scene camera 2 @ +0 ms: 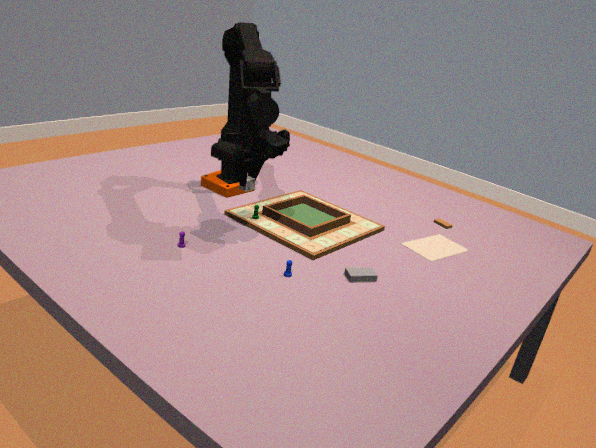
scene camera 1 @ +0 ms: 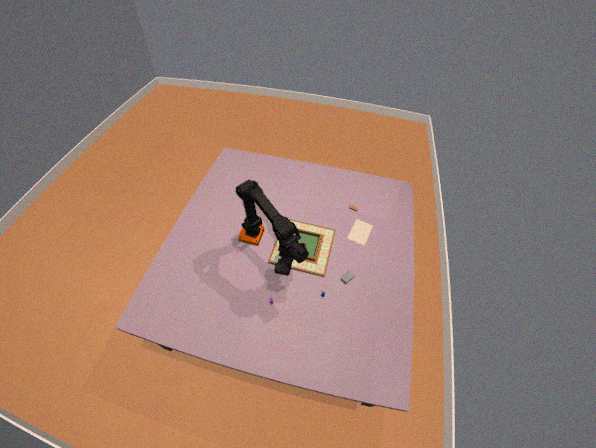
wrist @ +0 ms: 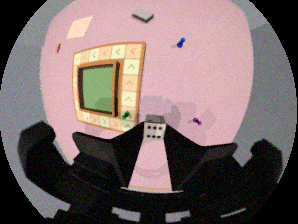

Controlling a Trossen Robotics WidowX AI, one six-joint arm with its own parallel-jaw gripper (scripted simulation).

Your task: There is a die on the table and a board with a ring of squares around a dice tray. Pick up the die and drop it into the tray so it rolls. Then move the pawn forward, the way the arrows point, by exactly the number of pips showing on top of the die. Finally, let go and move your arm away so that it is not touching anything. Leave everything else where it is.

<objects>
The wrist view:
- my gripper: 154, 125
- green tray floor: 96, 82
</objects>
